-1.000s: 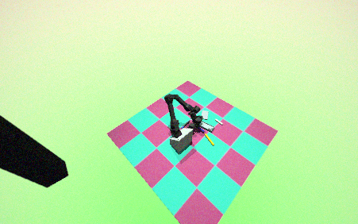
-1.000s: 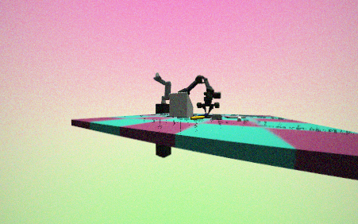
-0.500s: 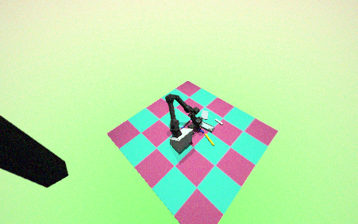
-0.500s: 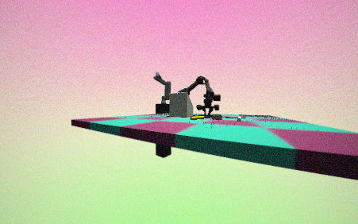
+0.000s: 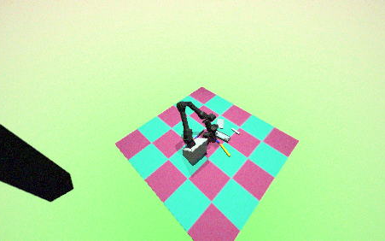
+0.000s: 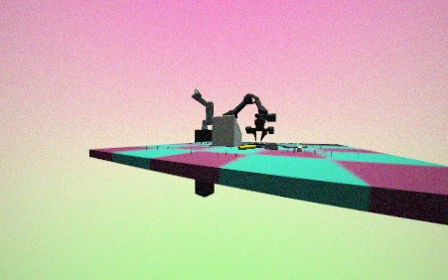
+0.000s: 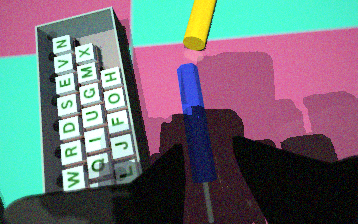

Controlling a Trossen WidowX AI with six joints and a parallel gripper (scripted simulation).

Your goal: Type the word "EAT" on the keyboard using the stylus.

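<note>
My gripper tip is now 30 mm above the blue stylus and 10 mm to the right of it. Also, from my gripper tip: yellow rod: 160 mm to the right, 30 mm below; then white piece: 250 mm ahead, 70 mm to the right, 30 mm below.
</note>
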